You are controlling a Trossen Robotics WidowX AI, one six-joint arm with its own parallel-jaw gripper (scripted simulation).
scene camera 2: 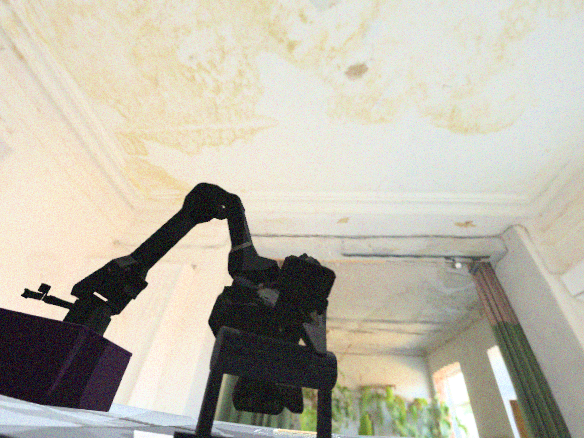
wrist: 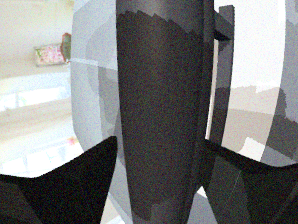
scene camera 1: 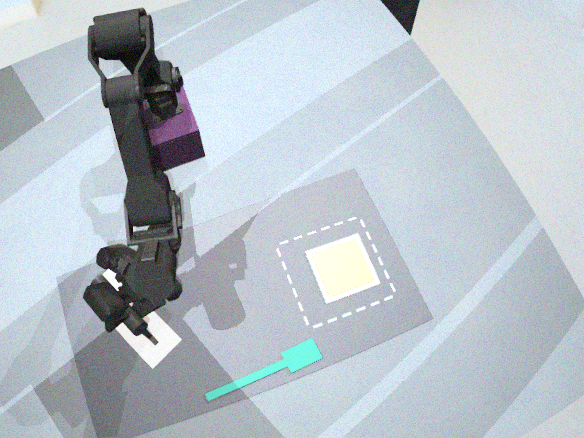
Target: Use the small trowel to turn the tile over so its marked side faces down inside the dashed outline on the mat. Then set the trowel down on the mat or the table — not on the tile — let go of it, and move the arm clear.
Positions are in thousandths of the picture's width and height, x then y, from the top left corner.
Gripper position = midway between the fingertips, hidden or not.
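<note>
There is a tile (scene camera 1: 586,613) here, and it is out of frame in the wrist view. I also see a teal trowel (scene camera 1: 523,807); in the wrist view the trowel is out of frame as well. My own gripper (scene camera 2: 530,878) is visible too, both at (scene camera 1: 203,745) and at (wrist: 515,632).
</note>
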